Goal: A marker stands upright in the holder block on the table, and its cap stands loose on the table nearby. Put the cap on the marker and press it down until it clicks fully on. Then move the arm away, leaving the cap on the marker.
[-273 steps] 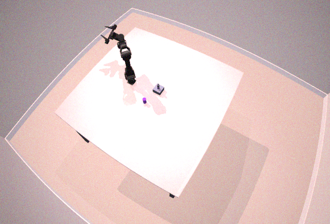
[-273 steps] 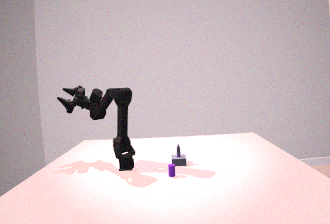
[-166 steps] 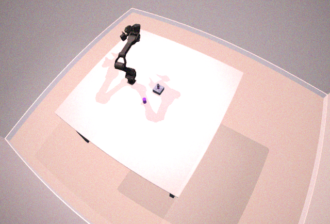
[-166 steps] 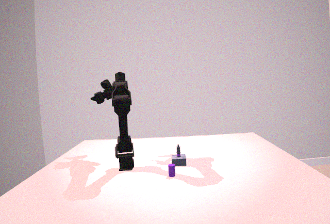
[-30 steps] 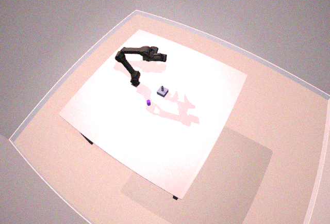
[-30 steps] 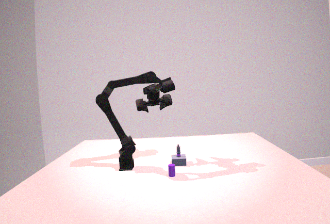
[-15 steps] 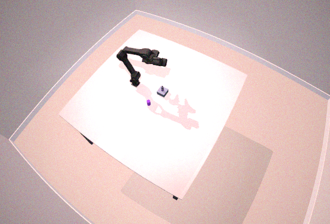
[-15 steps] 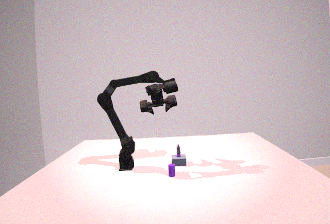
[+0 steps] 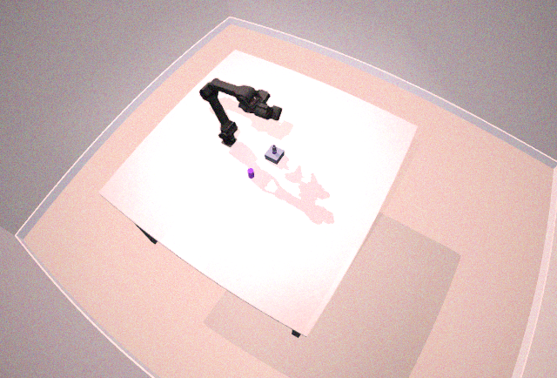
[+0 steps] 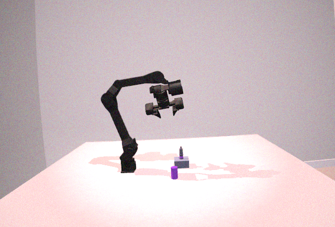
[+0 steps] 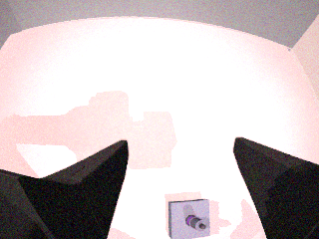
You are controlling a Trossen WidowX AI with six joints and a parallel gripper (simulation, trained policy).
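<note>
Right now my gripper tip is 30 mm short of the purple cap, 240 mm to the left of it and 210 mm above it. The rest, counted from my gripper tip: grey holder block: 60 mm ahead, 90 mm to the right, 220 mm below.
</note>
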